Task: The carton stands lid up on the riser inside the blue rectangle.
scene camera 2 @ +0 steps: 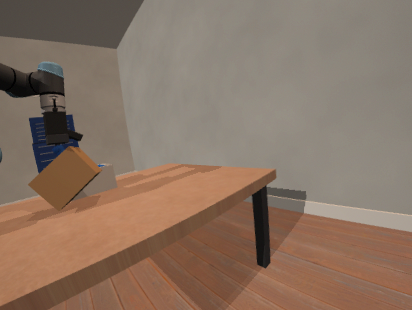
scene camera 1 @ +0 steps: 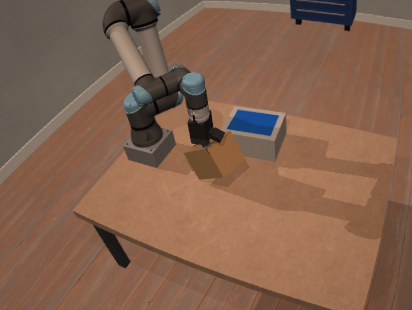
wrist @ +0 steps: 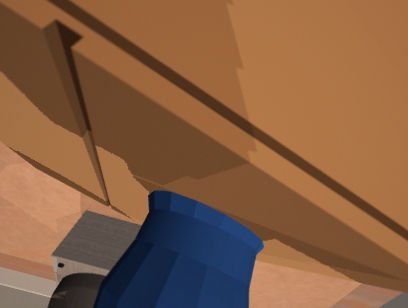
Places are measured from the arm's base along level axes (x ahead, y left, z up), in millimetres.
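Where they show: hand at its tool point: (scene camera 2: 59, 157) (scene camera 1: 204, 146) (wrist: 197, 225); arm's base at its link origin: (scene camera 1: 147, 136).
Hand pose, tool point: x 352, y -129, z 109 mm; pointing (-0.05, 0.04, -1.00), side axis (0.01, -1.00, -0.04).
Each offset is from my tool point to the top centre of the thing. Level surfaces: height alone.
The brown carton (scene camera 1: 217, 157) (scene camera 2: 65, 177) (wrist: 320, 90) hangs strongly tilted from my suction cup, its lowest corner close to the table top; whether it touches cannot be told. My gripper, a blue suction cup (scene camera 1: 205, 145) (scene camera 2: 59, 149) (wrist: 205, 212) under a black tool body, is shut on the carton, on a face with a groove across it. The light grey riser @(dx +118, dy +277, dz -80 mm) (scene camera 1: 260, 144) (scene camera 2: 108, 178) stands behind and to the right of the carton in scene view 1. The blue rectangle @(dx +118, dy +277, dz -80 mm) (scene camera 1: 253, 123) on its top is uncovered. In scene view 2 the carton partly hides the riser.
The arm's grey base block (scene camera 1: 150, 150) (wrist: 95, 242) stands on the wooden table @(dz -200 mm) (scene camera 1: 200, 220) (scene camera 2: 165, 215), left of the carton in scene view 1. Shadows cross the table. A blue drawer cabinet (scene camera 1: 324, 11) (scene camera 2: 37, 131) stands on the floor beyond the table.
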